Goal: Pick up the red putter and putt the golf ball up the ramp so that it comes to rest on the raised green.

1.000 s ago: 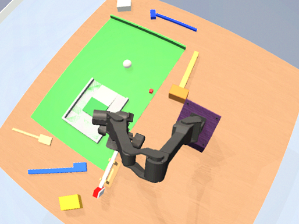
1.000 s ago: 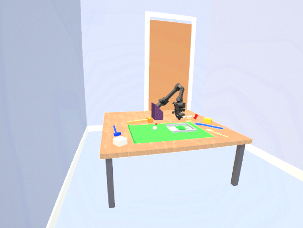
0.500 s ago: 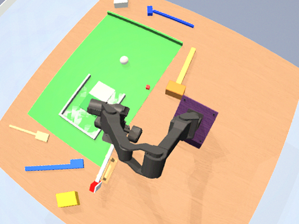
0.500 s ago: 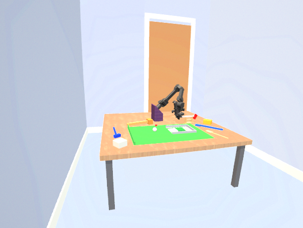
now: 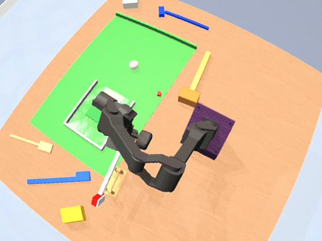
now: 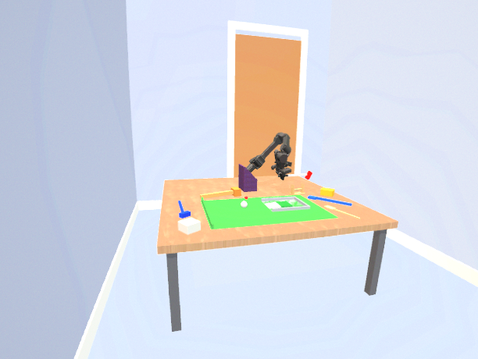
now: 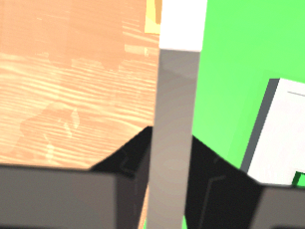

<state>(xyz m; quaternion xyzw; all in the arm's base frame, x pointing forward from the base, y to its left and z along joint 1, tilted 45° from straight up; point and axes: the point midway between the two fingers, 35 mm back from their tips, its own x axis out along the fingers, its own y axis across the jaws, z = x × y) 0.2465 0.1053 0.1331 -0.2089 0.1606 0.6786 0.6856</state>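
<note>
Now: the red putter 10 mm behind my gripper tip, 110 mm to the left of it and 30 mm above it. From my gripper tip the other things lie so: small red cube 10 mm ahead, 280 mm to the right, 110 mm below; then wooden rack 10 mm behind, 130 mm to the left, 80 mm below; then green mat 230 mm ahead, 250 mm to the right, 120 mm below.
</note>
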